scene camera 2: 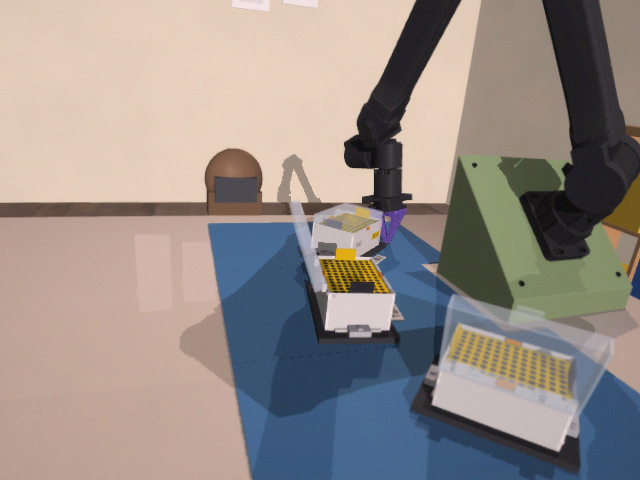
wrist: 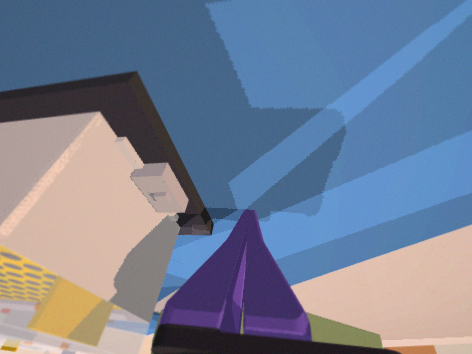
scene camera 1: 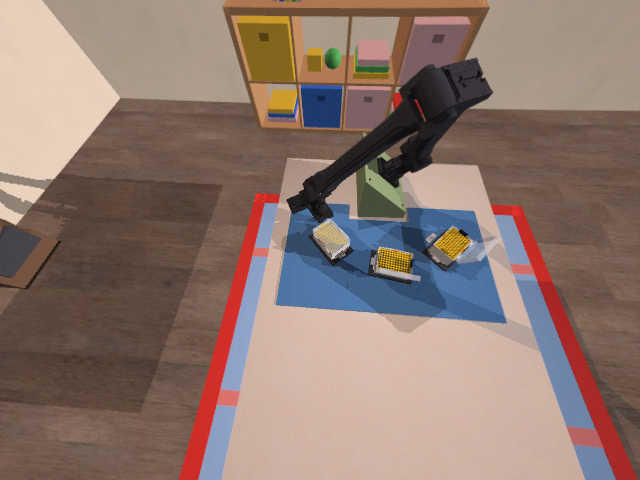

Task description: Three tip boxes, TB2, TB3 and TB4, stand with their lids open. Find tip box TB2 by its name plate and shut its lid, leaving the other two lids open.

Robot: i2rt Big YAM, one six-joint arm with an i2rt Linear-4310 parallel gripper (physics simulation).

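Places are measured from the arm's base along level axes (x right, y ahead, z up), in metres.
Pixels of known places: gripper, fingertip midpoint: [scene camera 2: 387, 242] [wrist: 250, 216] [scene camera 1: 323, 220]; arm's base, origin of the base link: [scene camera 2: 550, 227] [scene camera 1: 386, 173].
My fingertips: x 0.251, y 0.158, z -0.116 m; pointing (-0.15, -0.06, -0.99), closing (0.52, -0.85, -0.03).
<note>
For each thing: its top centre in the pictures, then the offset to it from my fingertips. Level surfaces: height alone.
- left tip box, middle of its top: [scene camera 2: 355, 214] [scene camera 1: 333, 232] dz +0.077, dx -0.041, dy +0.100 m
- middle tip box, middle of its top: [scene camera 2: 361, 269] [scene camera 1: 395, 256] dz +0.066, dx -0.260, dy +0.185 m
- right tip box, middle of its top: [scene camera 2: 512, 349] [wrist: 47, 350] [scene camera 1: 451, 239] dz +0.066, dx -0.469, dy +0.110 m
- blue mat, its level: dz +0.000 m
The left tip box [scene camera 1: 331, 239] [scene camera 2: 341, 240] has its clear lid [scene camera 2: 330, 211] down over the yellow rack. The middle tip box [scene camera 1: 394, 260] [scene camera 2: 359, 311] has its clear lid [scene camera 1: 398, 275] [scene camera 2: 306, 248] standing open. The right tip box [scene camera 1: 450, 245] [scene camera 2: 498, 405] also has its clear lid [scene camera 1: 483, 249] [scene camera 2: 594, 361] open. Name plates are too small or turned away to read, so I cannot tell which box is TB2. My gripper [scene camera 2: 387, 240] [wrist: 250, 216] is shut and empty, its purple fingers pointing down beside the left box. A white box wall [wrist: 75, 175] shows at left in the wrist view.
The boxes stand on black bases on a blue mat [scene camera 1: 320, 294] [scene camera 2: 268, 444]. The green arm mount [scene camera 1: 379, 198] [scene camera 2: 480, 222] stands behind the mat in scene camera 1. A shelf unit [scene camera 1: 356, 10] stands beyond it by the wall.
</note>
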